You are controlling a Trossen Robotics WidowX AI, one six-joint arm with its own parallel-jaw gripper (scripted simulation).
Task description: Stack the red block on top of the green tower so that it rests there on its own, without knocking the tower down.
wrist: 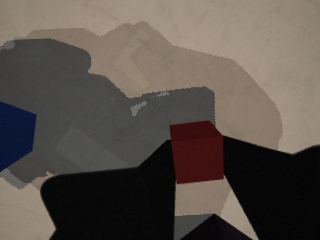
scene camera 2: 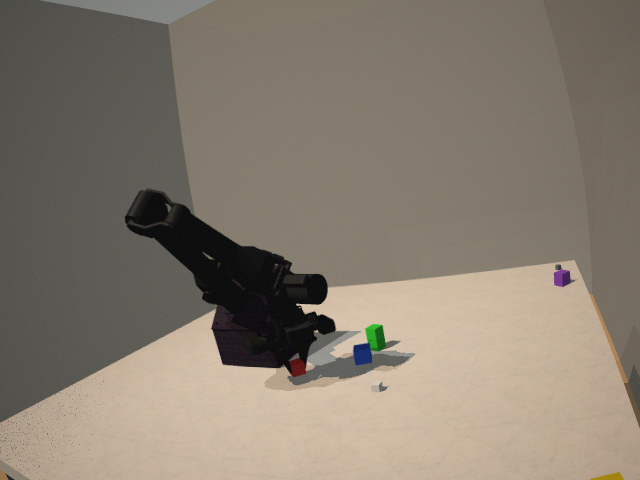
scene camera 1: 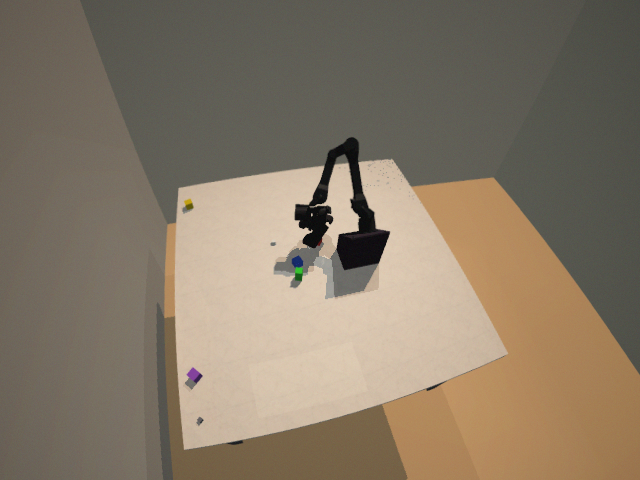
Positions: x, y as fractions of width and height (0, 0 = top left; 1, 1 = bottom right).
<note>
The gripper (scene camera 2: 0.46, 0.77) carries a red block (wrist: 0.62, 0.61).
The gripper is seen too in the wrist view (wrist: 0.60, 0.60).
</note>
